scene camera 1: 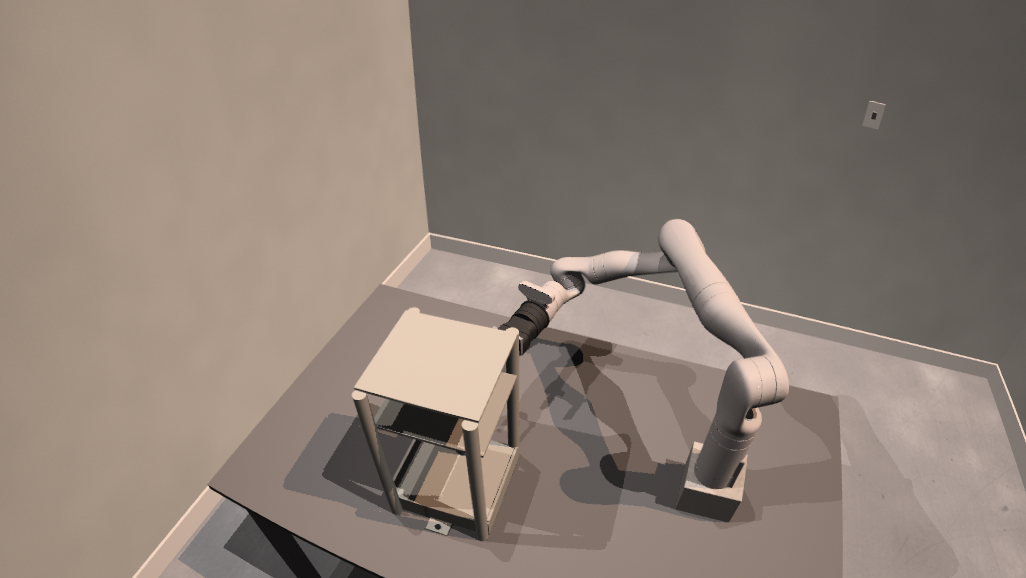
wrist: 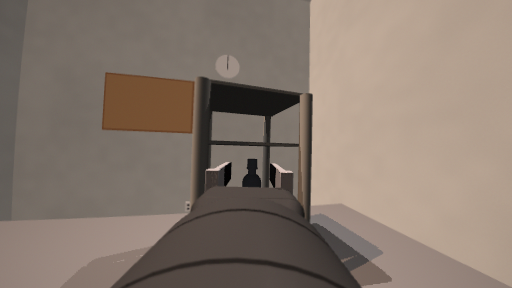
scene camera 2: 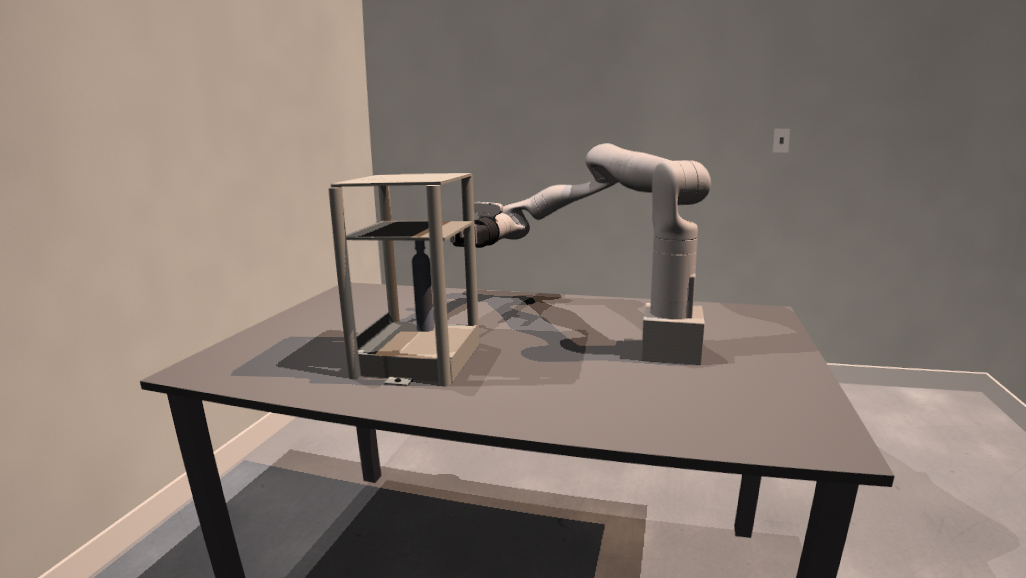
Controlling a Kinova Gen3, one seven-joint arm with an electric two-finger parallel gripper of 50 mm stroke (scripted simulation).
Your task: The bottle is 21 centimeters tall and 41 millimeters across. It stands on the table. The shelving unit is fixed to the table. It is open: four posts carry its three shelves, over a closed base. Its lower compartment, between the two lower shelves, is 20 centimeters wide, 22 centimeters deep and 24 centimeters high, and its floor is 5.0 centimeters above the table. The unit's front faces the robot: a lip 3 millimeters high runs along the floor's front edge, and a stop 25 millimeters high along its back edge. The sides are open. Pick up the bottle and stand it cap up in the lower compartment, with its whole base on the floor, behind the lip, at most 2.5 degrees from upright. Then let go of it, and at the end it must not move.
My gripper shows in scene camera 1, in the wrist view [250, 171] and in scene camera 2. One and the same spot on my gripper: [scene camera 1: 530, 319] is [scene camera 2: 482, 223].
